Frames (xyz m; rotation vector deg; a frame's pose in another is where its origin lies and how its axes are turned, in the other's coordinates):
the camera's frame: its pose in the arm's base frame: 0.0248 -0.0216 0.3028 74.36 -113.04 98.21
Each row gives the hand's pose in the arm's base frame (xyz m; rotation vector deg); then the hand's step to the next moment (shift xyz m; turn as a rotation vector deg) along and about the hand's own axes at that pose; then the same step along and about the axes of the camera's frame.
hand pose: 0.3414 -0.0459 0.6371 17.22 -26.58 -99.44
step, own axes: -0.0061 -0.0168 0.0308 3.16 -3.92 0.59
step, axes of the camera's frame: 0.0224 0.0054 -0.0271 2.88 4.10 0.81
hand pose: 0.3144 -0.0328 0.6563 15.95 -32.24 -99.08
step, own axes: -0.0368 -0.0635 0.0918 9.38 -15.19 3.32
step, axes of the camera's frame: 0.0495 0.0310 -0.1020 10.01 15.14 0.40
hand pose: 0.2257 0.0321 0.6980 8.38 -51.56 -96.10
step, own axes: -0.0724 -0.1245 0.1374 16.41 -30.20 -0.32
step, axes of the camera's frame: 0.0188 0.1022 -0.1698 14.21 30.85 5.26
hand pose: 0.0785 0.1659 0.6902 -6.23 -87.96 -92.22
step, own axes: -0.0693 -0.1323 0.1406 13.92 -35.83 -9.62
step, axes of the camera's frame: -0.0713 0.1455 -0.1258 10.87 35.00 15.05
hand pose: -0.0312 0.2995 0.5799 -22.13 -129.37 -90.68
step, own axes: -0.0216 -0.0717 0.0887 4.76 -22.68 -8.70
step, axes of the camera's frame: -0.0794 0.0786 -0.0315 5.09 20.11 13.51
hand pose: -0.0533 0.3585 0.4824 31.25 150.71 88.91
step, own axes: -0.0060 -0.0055 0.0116 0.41 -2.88 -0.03
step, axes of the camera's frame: -0.0139 0.0027 0.0009 -0.36 2.58 1.29
